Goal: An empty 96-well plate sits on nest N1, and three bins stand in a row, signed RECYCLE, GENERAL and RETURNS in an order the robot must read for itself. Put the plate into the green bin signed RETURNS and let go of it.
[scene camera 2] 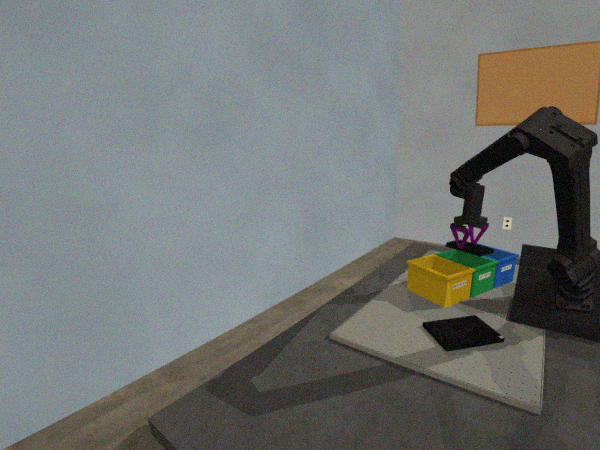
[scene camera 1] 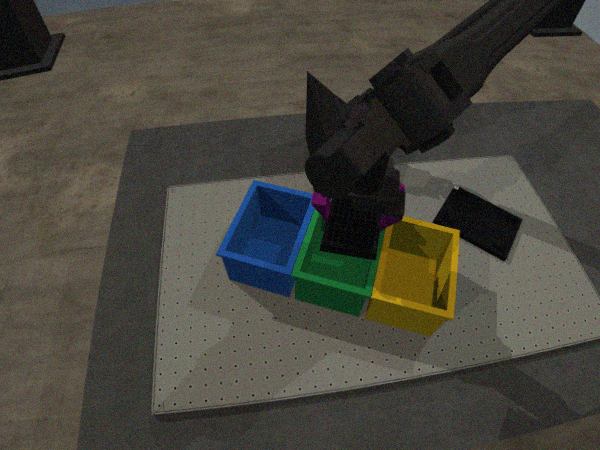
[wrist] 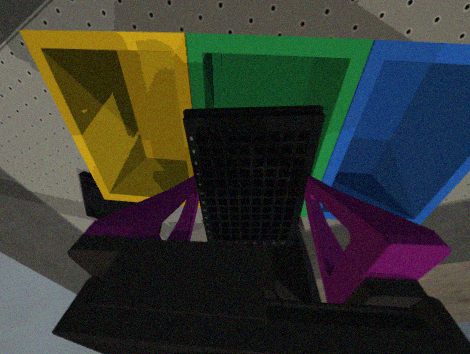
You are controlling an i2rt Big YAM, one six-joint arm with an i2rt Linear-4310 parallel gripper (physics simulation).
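Where they show: gripper, fingertip midpoint: (scene camera 2: 466,246) (scene camera 1: 353,224) (wrist: 250,182); arm's base, origin of the base link: (scene camera 2: 572,290).
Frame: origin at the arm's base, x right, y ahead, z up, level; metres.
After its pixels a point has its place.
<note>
The black 96-well plate (scene camera 1: 351,227) {x 0.107, y 0.308, z 0.060 m} (scene camera 2: 470,248) {x 0.062, y 0.286, z 0.063 m} (wrist: 252,175) {x 0.107, y 0.310, z 0.063 m} is held between the magenta fingers of my gripper (scene camera 1: 357,210) {x 0.101, y 0.301, z 0.057 m} (scene camera 2: 467,244) {x 0.101, y 0.301, z 0.057 m} (wrist: 250,182) {x 0.101, y 0.301, z 0.057 m}, which is shut on it. The plate is roughly level, over the green bin (scene camera 1: 332,286) {x 0.153, y 0.377, z 0.012 m} (scene camera 2: 484,286) {x 0.080, y 0.229, z -0.065 m} (wrist: 280,45) {x 0.156, y 0.370, z 0.012 m}, close above its rim; its far end overlaps the bin's opening in the wrist view. The green bin is the middle one, with a white sign too small to read. The nest N1 (scene camera 1: 477,223) {x -0.204, y 0.270, z -0.076 m} (scene camera 2: 462,332) {x -0.226, y 0.260, z -0.076 m} (wrist: 92,197) {x -0.249, y 0.313, z -0.075 m} seems to be the dark slab beyond the yellow bin, with no plate plainly visible on it.
The yellow bin (scene camera 1: 410,320) {x 0.032, y 0.442, z -0.044 m} (scene camera 2: 440,290) {x -0.078, y 0.346, z -0.038 m} (wrist: 105,40) {x 0.045, y 0.434, z 0.012 m} and the blue bin (scene camera 1: 257,275) {x 0.263, y 0.308, z -0.034 m} (scene camera 2: 506,270) {x 0.190, y 0.167, z -0.036 m} (wrist: 422,50) {x 0.238, y 0.323, z 0.013 m} stand against either side of the green bin. All stand on a pale perforated board (scene camera 1: 240,360) {x 0.317, y 0.431, z -0.087 m} (scene camera 2: 380,335) {x -0.320, y 0.446, z -0.087 m}. The arm reaches in from its base beside the board.
</note>
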